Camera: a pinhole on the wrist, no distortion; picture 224 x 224 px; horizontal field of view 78.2 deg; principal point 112.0 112.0 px. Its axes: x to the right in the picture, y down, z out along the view. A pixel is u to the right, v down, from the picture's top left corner.
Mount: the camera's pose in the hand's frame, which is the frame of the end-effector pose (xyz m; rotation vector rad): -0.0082 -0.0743 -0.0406 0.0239 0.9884 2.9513
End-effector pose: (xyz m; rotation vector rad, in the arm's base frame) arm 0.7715 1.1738 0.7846 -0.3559 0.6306 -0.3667
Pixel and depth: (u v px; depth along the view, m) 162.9 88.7 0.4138
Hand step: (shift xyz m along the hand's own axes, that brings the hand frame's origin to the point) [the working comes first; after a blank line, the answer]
In the camera's frame: 0.1528 -0.0700 0.4138

-0.1495 0.2355 0.2484
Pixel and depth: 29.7 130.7 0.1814
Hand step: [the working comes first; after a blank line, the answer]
In the camera's frame: -0.1083 0.0246 0.1814

0.1038 0.0117 0.1184
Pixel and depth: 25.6 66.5 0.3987
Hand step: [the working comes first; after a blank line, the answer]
In the camera's frame: -0.2500 -0.1316 0.3987

0.2541 0.2626 0.1970
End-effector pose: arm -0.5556 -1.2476 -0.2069 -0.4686 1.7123 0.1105
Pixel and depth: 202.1 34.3 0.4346
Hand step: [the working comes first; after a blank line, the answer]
In the camera's frame: 0.2841 -0.2450 0.4346

-0.2763 0.3920 0.1602
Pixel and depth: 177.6 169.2 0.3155
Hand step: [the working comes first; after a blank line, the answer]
In the camera's frame: 0.1502 0.1309 0.3155

-0.1538 0.0160 0.2909
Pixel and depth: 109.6 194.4 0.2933
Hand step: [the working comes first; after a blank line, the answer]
In the camera's frame: -0.0051 0.1754 0.2933

-0.0001 -0.0379 0.2991
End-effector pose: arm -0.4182 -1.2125 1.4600 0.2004 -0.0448 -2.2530
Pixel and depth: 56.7 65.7 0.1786
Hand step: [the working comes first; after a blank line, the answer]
In the camera's frame: -0.0717 -0.0600 0.1786

0.0690 0.0787 0.0654
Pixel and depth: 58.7 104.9 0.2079
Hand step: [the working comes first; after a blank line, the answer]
In the camera's frame: -0.0804 -0.0107 0.2079

0.0774 0.0568 0.1185
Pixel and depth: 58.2 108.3 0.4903
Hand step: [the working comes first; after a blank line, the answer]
In the camera's frame: -0.1914 -0.0132 0.4903

0.1951 0.2251 0.3418
